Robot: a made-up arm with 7 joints.
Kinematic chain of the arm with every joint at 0, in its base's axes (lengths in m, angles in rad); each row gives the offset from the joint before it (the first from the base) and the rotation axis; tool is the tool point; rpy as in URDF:
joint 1: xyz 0 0 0 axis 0.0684 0.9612 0.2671
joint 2: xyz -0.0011 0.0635 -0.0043 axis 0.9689 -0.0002 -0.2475
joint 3: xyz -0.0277 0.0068 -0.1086 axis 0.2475 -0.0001 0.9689
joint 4: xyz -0.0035 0 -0.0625 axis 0.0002 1 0
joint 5: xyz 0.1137 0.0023 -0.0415 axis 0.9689 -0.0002 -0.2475
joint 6: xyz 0.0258 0 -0.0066 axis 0.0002 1 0
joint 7: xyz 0.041 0 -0.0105 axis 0.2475 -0.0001 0.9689
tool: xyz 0 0 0 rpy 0 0.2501 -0.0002
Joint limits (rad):
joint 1: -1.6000..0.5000
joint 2: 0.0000..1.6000
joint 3: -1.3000..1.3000
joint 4: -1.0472..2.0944
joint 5: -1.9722..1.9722
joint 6: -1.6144..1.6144
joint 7: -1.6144..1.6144
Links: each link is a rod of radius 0.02 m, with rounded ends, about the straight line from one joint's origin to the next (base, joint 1, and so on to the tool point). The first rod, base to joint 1, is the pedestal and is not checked.
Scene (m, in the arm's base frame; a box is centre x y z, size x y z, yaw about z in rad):
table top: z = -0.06
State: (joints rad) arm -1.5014 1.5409 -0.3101 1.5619 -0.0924 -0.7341 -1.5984
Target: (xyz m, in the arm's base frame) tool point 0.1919 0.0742 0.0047
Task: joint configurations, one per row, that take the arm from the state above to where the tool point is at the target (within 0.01 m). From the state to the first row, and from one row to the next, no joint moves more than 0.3 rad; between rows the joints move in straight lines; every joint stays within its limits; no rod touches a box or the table.
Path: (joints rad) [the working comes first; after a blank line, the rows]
Joints at the target: -1.0383 1.2859 -0.6930 -0.3837 0.0077 -1.1799 -1.5984
Straight joint move there: clear.

1: -1.4352 1.5045 -0.3648 1.2840 -0.0781 -0.7978 -1.5984
2: -1.3691 1.4680 -0.4195 1.0060 -0.0638 -0.8615 -1.5984
3: -1.3029 1.4316 -0.4742 0.7281 -0.0495 -0.9252 -1.5984
4: -1.2368 1.3952 -0.5289 0.4501 -0.0352 -0.9888 -1.5984
5: -1.1706 1.3587 -0.5836 0.1722 -0.0209 -1.0525 -1.5984
6: -1.1044 1.3223 -0.6383 -0.1058 -0.0066 -1.1162 -1.5984
7: -1.0383 1.2859 -0.6930 -0.3837 0.0077 -1.1799 -1.5984

